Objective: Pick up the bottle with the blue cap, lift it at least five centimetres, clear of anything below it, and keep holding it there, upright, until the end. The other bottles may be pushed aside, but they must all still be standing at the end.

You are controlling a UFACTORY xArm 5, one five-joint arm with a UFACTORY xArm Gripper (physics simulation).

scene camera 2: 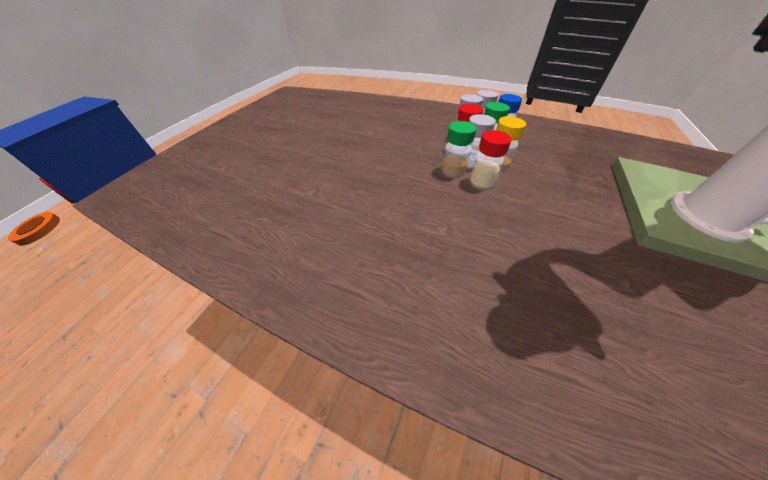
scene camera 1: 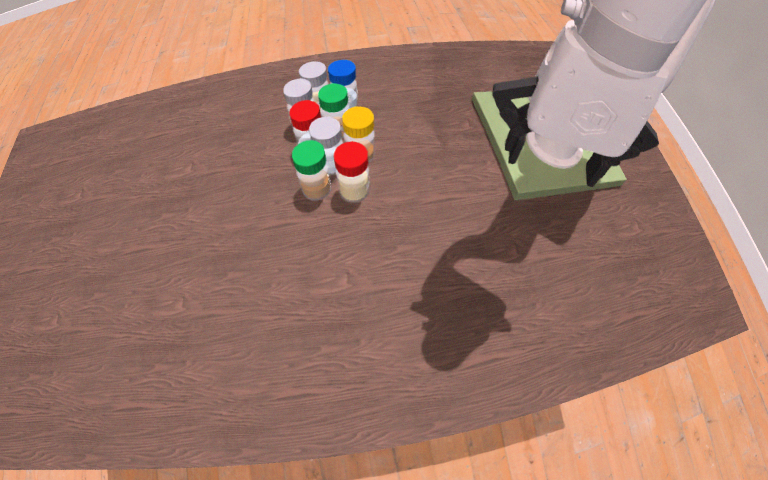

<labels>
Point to a green-capped bottle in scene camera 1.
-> At 309, 158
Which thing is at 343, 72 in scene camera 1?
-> A blue-capped bottle.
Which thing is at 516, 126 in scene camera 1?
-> The gripper.
</labels>
